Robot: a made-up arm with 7 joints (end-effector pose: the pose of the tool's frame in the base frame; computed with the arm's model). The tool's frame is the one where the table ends.
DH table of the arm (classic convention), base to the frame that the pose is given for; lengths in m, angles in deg. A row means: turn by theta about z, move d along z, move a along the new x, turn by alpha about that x. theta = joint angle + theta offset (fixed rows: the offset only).
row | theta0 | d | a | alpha
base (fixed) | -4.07 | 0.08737 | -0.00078 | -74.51
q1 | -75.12 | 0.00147 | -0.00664 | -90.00
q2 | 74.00 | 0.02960 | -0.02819 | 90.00
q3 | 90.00 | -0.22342 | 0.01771 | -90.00
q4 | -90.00 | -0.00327 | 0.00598 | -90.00
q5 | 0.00 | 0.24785 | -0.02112 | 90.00
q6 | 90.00 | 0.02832 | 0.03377 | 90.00
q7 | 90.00 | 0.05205 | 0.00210 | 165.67
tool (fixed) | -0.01 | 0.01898 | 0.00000 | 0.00
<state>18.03 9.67 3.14 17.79 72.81 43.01 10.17</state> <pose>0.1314 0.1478 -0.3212 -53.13 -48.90 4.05</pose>
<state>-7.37 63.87 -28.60 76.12 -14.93 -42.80 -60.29</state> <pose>0.1225 0.4140 -0.1377 -117.21 4.88 33.65</pose>
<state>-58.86 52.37 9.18 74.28 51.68 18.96 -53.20</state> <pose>0.3906 0.3527 0.0203 -107.81 -24.73 60.88</pose>
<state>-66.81 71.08 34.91 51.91 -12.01 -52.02 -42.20</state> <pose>0.2113 0.3721 0.2689 84.24 -36.76 136.33</pose>
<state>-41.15 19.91 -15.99 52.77 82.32 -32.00 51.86</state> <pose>0.3853 0.0225 -0.1813 71.38 -73.35 143.14</pose>
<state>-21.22 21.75 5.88 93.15 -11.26 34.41 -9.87</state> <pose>0.0871 0.2312 -0.3818 -80.59 -9.93 108.88</pose>
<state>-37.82 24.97 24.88 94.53 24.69 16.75 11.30</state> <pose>0.2442 0.2385 -0.3160 -107.80 -33.17 89.89</pose>
